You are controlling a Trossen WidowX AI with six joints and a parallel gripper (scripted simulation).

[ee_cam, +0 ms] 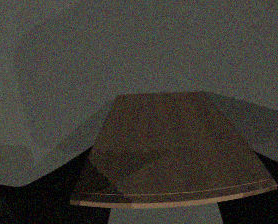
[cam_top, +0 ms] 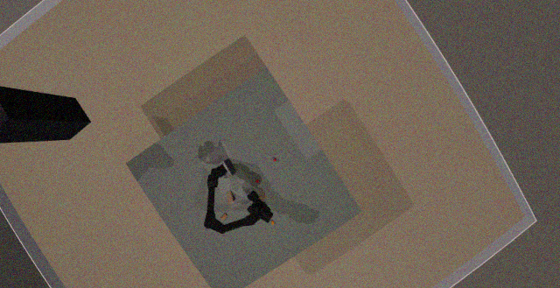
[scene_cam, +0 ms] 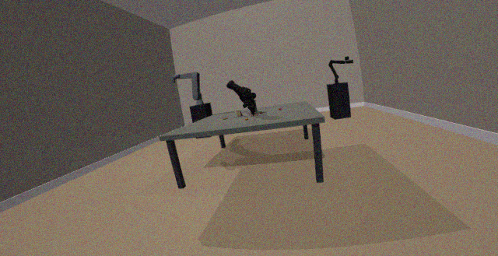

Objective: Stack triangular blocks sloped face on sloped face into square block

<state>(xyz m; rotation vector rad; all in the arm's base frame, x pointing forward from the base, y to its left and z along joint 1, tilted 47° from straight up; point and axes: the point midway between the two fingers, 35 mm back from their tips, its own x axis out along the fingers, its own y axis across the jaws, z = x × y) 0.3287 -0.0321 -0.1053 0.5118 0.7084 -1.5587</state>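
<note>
Right now my gripper tip is 1 cm to the left of the triangular block and 1 cm below it.
</note>
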